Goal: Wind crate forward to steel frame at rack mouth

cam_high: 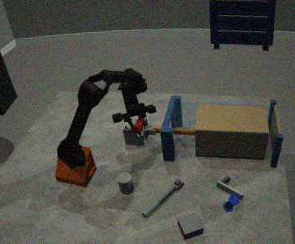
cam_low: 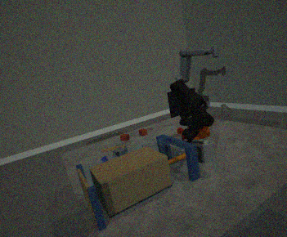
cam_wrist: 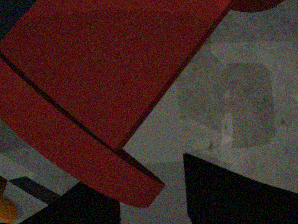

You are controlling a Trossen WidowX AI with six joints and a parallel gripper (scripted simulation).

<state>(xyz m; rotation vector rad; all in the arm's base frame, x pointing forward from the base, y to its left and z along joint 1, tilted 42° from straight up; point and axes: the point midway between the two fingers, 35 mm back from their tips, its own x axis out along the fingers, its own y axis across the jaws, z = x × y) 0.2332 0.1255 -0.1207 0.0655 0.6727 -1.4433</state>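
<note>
My gripper tip is now 2 cm below the winch handle with red knob. Also, from my gripper tip: red handle: 5 cm above, 3 cm to the right, 1 cm ahead; then grey block: 43 cm to the right, 22 cm ahead, 7 cm below; then grey winch: 6 cm to the left, 6 cm below, 4 cm behind.
</note>
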